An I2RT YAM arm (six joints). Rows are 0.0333 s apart.
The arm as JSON. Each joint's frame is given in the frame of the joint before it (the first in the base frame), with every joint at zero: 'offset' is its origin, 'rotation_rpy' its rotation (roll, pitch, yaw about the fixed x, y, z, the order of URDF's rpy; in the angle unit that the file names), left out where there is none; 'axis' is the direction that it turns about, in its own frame. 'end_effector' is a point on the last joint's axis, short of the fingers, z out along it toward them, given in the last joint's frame.
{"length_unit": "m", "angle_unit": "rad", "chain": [
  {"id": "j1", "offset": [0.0, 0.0, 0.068], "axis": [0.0, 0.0, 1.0]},
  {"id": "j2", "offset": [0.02, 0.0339, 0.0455], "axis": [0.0, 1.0, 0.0]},
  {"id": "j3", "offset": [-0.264, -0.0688, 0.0], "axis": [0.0, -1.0, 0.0]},
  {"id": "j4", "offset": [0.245, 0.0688, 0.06], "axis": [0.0, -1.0, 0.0]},
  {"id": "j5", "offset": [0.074, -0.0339, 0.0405], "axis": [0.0, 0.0, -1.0]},
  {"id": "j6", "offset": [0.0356, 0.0, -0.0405], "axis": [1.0, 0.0, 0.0]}
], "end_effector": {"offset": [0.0, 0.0, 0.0], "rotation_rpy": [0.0, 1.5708, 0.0]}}
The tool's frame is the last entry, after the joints.
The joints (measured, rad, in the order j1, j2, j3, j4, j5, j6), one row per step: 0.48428, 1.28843, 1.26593, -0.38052, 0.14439, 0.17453; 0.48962, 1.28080, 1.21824, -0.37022, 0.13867, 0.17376; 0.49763, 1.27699, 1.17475, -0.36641, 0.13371, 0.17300; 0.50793, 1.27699, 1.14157, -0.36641, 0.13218, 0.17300; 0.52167, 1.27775, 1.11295, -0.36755, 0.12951, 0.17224; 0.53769, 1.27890, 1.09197, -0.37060, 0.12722, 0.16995; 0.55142, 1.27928, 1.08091, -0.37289, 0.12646, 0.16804; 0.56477, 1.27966, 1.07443, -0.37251, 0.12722, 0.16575; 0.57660, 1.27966, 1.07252, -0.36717, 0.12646, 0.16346; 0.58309, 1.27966, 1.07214, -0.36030, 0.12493, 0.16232
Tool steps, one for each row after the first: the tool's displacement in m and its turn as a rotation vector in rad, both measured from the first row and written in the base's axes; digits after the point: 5 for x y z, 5 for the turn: -0.00190, 0.00099, -0.01346, -0.01254, 0.02716, 0.01088; -0.00400, 0.00271, -0.02717, -0.02828, 0.05954, 0.02367; -0.00602, 0.00508, -0.03869, -0.04364, 0.08898, 0.03528; -0.00865, 0.00827, -0.04892, -0.05839, 0.11586, 0.05165; -0.01163, 0.01199, -0.05676, -0.07246, 0.13725, 0.07064; -0.01412, 0.01514, -0.06088, -0.08138, 0.14832, 0.08586; -0.01629, 0.01829, -0.06318, -0.08777, 0.15252, 0.09955; -0.01791, 0.02133, -0.06334, -0.08855, 0.14847, 0.11310; -0.01861, 0.02317, -0.06285, -0.08612, 0.14255, 0.12147
